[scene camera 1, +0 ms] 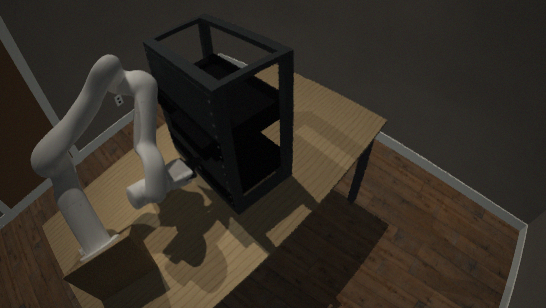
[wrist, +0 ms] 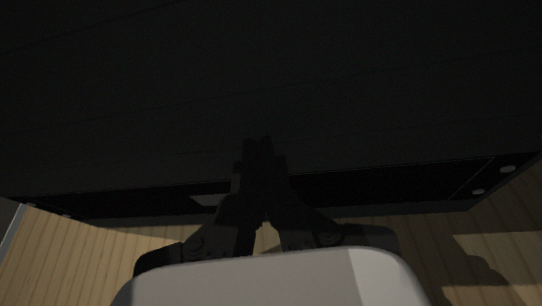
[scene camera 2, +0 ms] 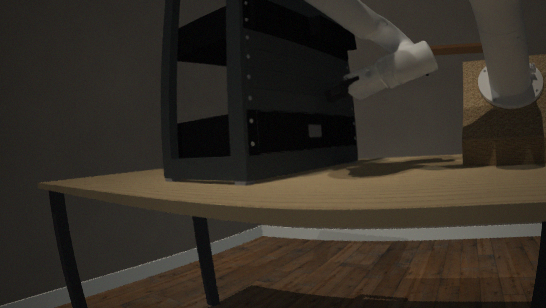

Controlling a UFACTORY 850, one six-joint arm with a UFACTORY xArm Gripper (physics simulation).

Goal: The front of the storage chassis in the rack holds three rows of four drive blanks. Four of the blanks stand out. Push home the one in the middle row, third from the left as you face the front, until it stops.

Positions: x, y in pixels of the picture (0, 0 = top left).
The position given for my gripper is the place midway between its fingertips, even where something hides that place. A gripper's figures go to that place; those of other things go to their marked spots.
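Labels:
My gripper (scene camera 1: 200, 160) is 1.20 m from the lens. And there is a dark rack (scene camera 1: 215, 110), which is 0.83 m from the lens.

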